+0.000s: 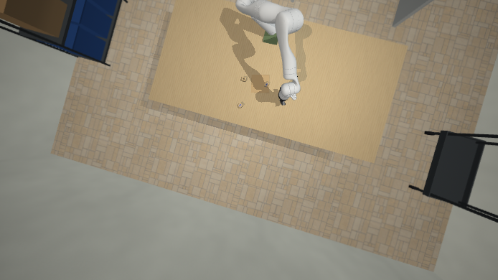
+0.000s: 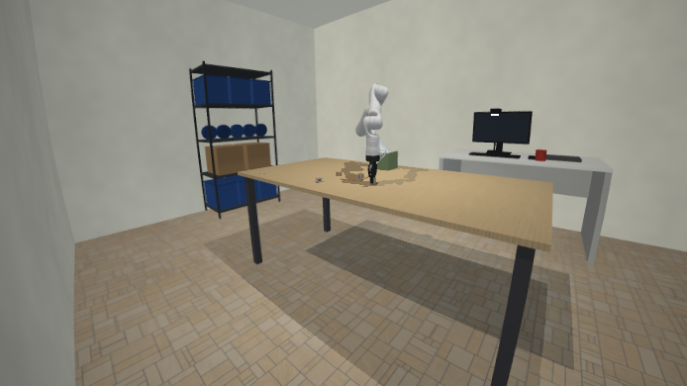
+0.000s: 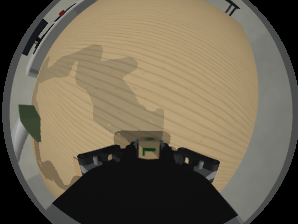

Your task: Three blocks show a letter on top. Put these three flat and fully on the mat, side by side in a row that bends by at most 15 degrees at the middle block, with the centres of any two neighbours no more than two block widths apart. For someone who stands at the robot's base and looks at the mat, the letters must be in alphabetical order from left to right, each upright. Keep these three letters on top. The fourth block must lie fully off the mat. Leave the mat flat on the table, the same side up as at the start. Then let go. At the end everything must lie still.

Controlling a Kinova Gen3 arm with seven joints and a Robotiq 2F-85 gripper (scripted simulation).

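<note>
My gripper is now 70 mm past the tan mat, 180 mm to the left of it and 20 mm above it. Also, from my hand: green-marked block right at my hand.
</note>
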